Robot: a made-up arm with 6 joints.
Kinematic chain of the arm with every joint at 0, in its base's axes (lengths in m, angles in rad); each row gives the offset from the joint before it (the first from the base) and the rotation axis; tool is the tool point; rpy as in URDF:
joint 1: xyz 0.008 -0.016 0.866 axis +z
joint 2: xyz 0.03 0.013 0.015 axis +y
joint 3: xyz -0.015 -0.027 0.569 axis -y
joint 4: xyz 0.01 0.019 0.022 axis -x
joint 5: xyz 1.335 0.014 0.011 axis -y
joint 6: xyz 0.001 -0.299 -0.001 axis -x
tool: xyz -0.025 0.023 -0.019 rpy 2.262 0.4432 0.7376
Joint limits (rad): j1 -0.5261..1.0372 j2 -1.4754..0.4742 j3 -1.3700..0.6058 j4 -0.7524..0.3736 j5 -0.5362..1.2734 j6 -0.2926..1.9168
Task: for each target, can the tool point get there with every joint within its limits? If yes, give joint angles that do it. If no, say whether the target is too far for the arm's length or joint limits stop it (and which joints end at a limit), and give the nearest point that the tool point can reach.
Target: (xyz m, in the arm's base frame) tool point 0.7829 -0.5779 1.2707
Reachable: yes | joints -0.3220 -0.9403 -0.9504 0.2811 0.8583 1.3100
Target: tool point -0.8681 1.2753 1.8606
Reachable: no: joint limits stop it (at a limit: joint 1, joint 2, joint 3, joint 4, joint 5, joint 6) | nearest point -1.2258 0.4343 2.0079 | short by 0.926 m
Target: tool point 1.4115 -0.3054 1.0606
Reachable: yes | joints -0.0203 0.2329 -0.1026 0.1734 -0.2076 0.2871
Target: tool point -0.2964 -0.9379 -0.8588
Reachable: no: joint limits stop it (at a limit: joint 1, joint 2, joint 5) | nearest point 0.0571 -0.3896 0.0328 | short by 1.105 m
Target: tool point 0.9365 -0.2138 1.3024
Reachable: yes | joints 0.0811 -0.9402 -0.8022 -0.2921 0.8019 1.3078
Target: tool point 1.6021 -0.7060 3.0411
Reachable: no: too far | nearest point 1.0588 -0.4708 2.2916 | short by 0.955 m
